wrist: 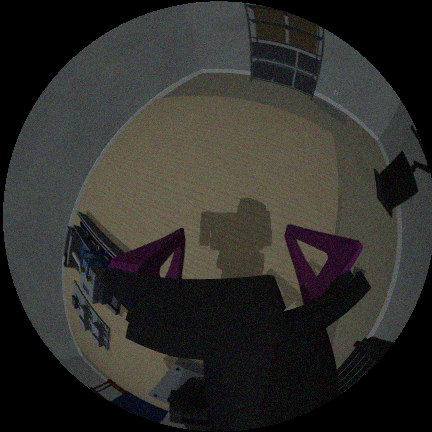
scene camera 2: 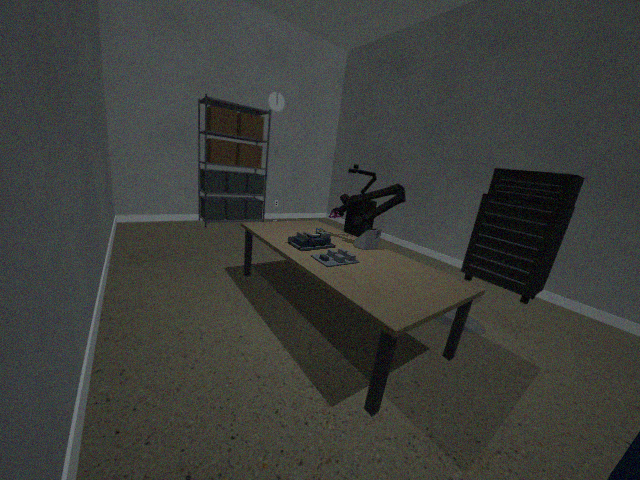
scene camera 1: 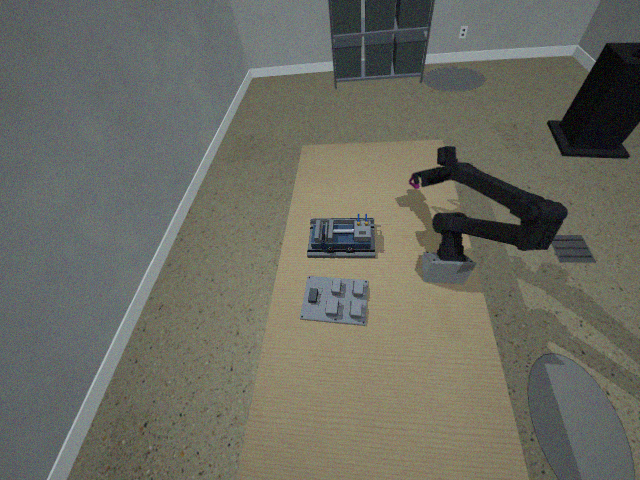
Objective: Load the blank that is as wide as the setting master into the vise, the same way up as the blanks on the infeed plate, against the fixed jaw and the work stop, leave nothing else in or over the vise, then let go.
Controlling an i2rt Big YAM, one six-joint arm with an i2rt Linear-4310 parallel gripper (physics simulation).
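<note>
My gripper point(scene camera 1: 414, 181) point(scene camera 2: 334, 212) point(wrist: 237, 232) is open and empty, its magenta fingers wide apart above the table's far right part, beyond and right of the vise. The vise point(scene camera 1: 343, 239) point(scene camera 2: 310, 241) is blue and grey, with upright grey plates at its left and a grey block with blue pins at its right; it also shows at the wrist view's left edge. The infeed plate point(scene camera 1: 316, 312) lies nearer than the vise in scene view 1. It bears several light grey blanks, one of them this blank point(scene camera 1: 331, 307), and a darker block point(scene camera 1: 313, 295). Their widths are too small to compare.
The arm's grey base point(scene camera 1: 447, 269) point(scene camera 2: 367, 239) stands at the right side of the table point(scene camera 1: 382, 392) point(scene camera 2: 398, 289). A shelf rack point(scene camera 2: 267, 155) stands against the far wall. A dark louvred unit point(scene camera 2: 522, 232) stands right of the table in scene view 2.
</note>
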